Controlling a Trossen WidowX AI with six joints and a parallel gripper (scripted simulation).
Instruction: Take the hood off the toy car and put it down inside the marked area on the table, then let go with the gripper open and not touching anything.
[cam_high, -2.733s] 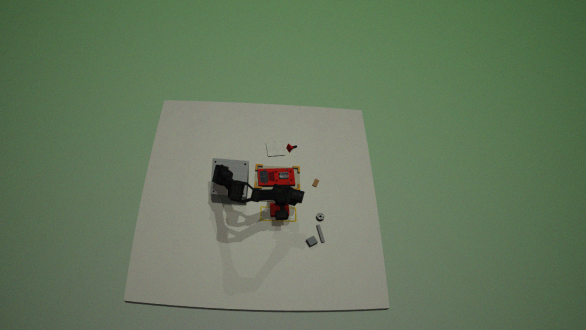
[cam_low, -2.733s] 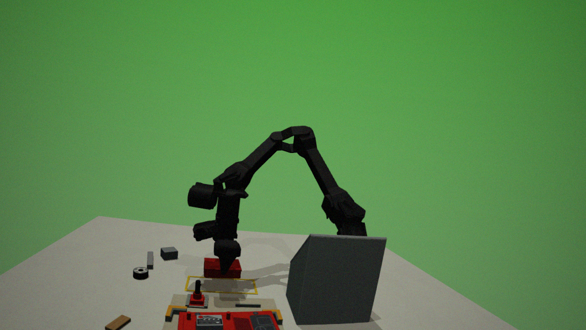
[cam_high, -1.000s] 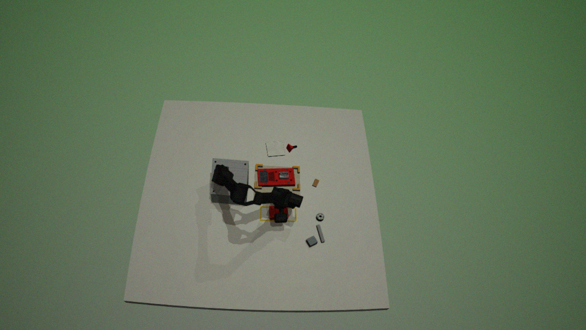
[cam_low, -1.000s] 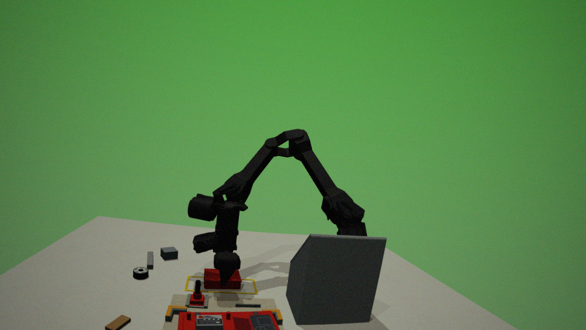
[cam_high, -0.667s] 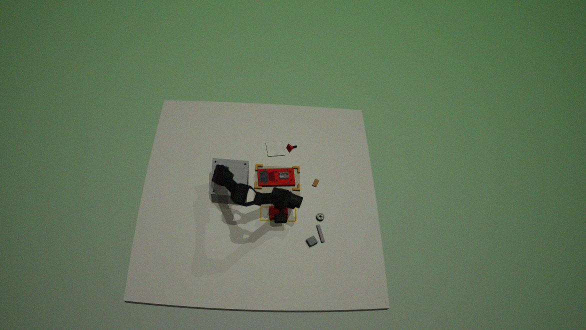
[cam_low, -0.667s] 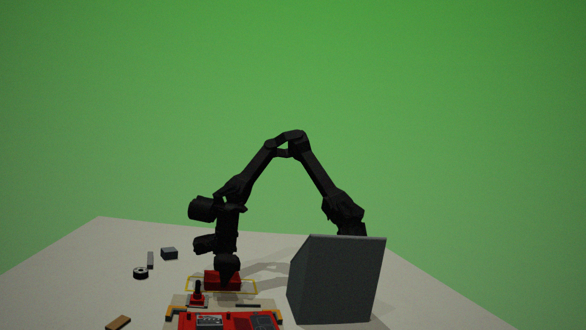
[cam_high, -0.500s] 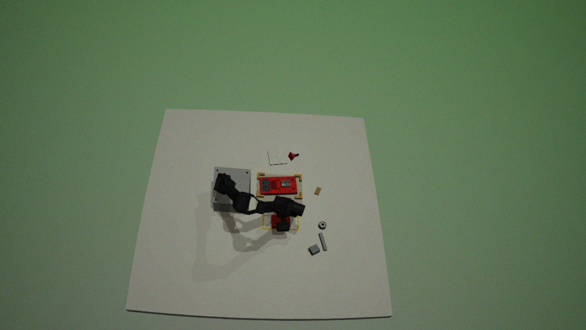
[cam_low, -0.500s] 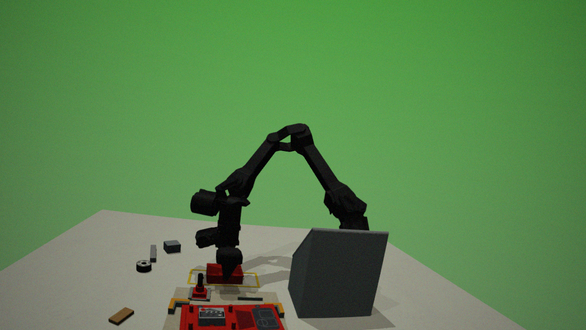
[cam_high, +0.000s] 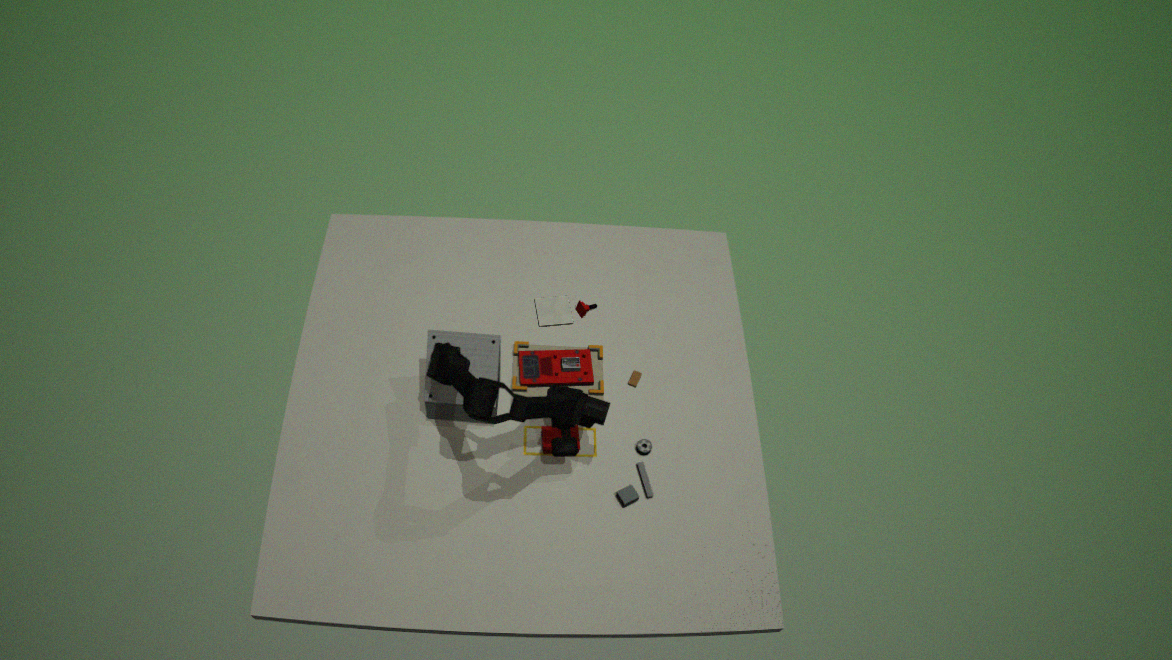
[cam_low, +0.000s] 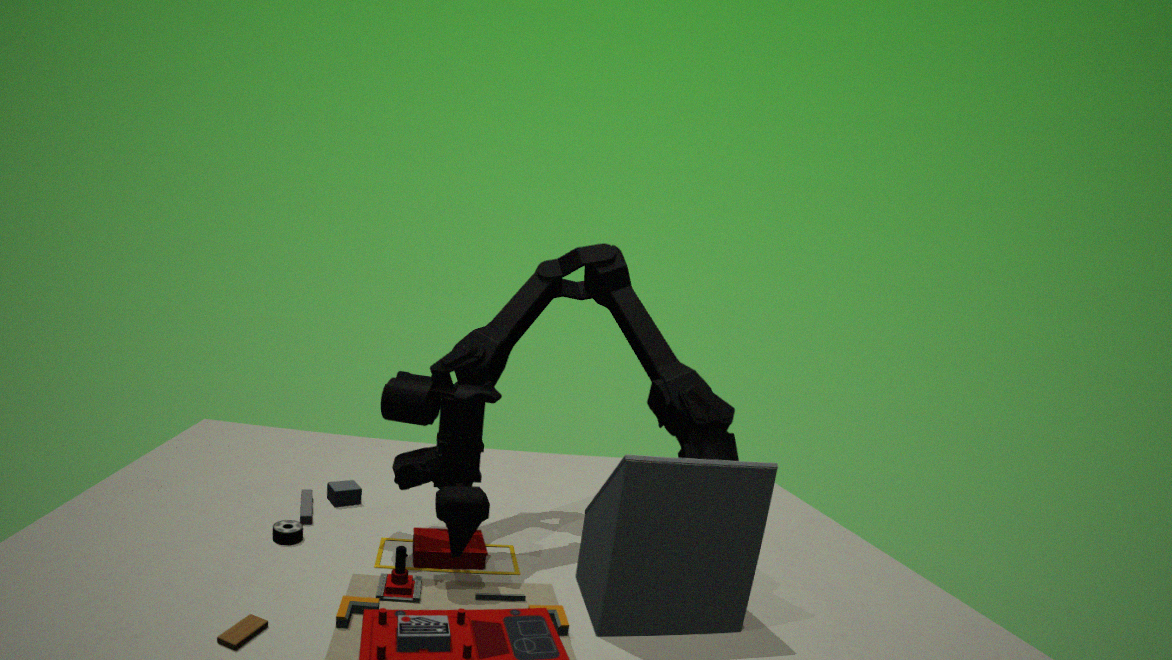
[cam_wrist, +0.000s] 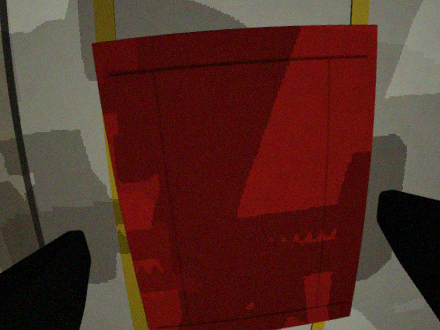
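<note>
Now: gripper tip 10 mm above the red hood. The rest, counted from my gripper tip: grey bar: 230 mm ahead, 90 mm to the right, 20 mm below; then dark ring: 230 mm ahead, 20 mm below; then grey cube: 190 mm ahead, 140 mm to the right, 10 mm below.
</note>
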